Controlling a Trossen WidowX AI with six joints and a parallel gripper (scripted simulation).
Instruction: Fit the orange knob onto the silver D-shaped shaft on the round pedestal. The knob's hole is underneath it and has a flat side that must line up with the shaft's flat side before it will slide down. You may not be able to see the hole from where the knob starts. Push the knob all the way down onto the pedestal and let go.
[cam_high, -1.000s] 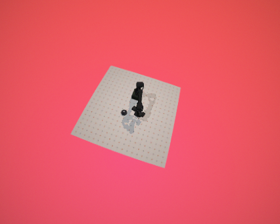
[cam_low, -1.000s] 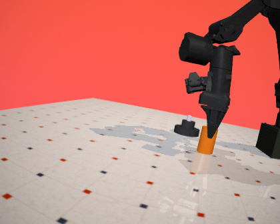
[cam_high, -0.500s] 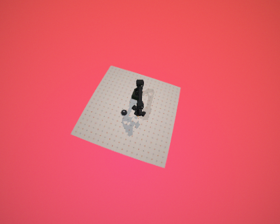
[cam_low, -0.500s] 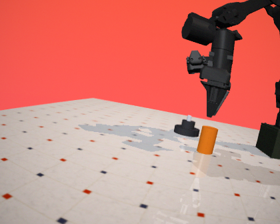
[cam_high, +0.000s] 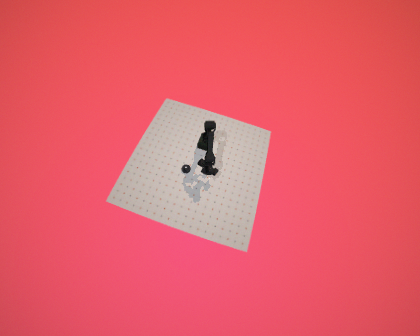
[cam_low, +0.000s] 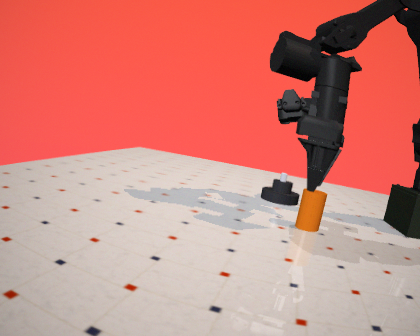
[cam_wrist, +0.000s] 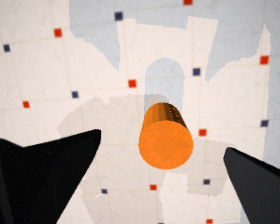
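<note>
Now: the orange knob 20 mm below my gripper tip. Round my gripper tip: black round pedestal (30 mm ahead, 200 mm to the right, 30 mm below).
</note>
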